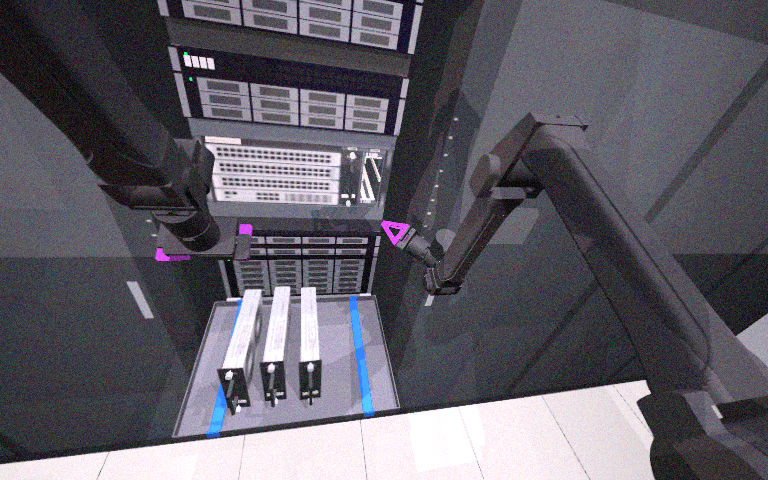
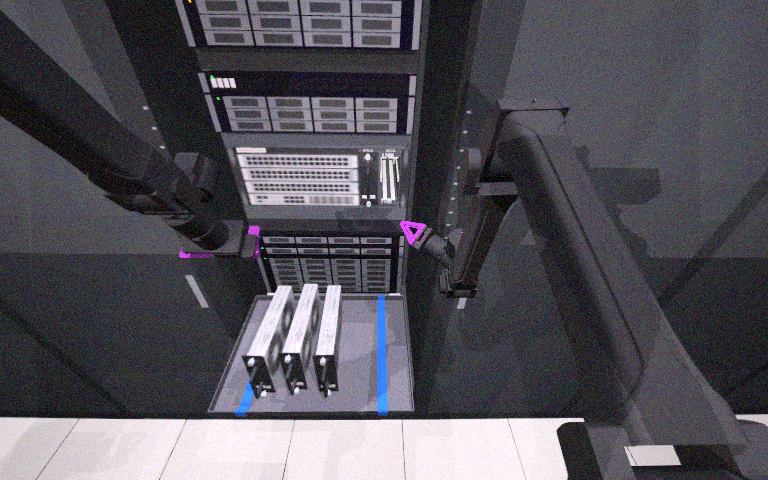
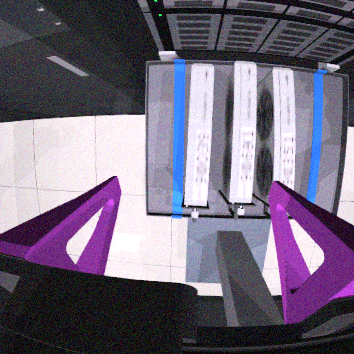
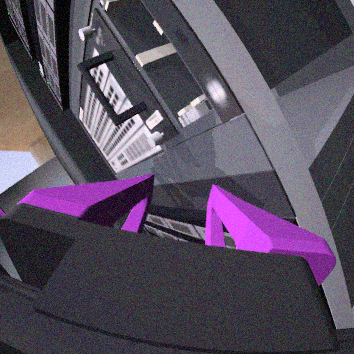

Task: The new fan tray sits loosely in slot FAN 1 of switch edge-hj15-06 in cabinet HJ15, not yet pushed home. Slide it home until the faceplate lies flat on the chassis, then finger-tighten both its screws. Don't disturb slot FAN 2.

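Observation:
The fan tray in slot FAN 1 [image 1: 350,180] [image 2: 368,180] [image 4: 131,82] shows a dark faceplate with a black handle [image 4: 102,94]. Its upper screw [image 1: 352,155] [image 2: 367,156] [image 4: 86,33] and lower screw [image 1: 347,203] [image 2: 368,203] [image 4: 157,136] stick out; whether the faceplate is flat on the chassis is hard to tell. Slot FAN 2, beside it, is an open bay with pale rails [image 1: 372,178] [image 2: 389,178] [image 4: 156,55]. My right gripper [image 1: 385,224] [image 2: 403,224] [image 4: 181,189] is partly open, nothing between its fingers, below and right of the switch. My left gripper [image 1: 208,244] [image 2: 225,249] [image 3: 194,185] is wide open and empty, lower left of the switch.
A grey shelf tray [image 1: 334,396] [image 2: 356,399] [image 3: 160,150] with blue strips juts out below, holding three fan trays [image 1: 309,328] [image 2: 330,322] [image 3: 245,130] upright. Servers [image 1: 300,266] [image 2: 331,271] sit behind it, under the switch. Dark cabinet walls flank both sides.

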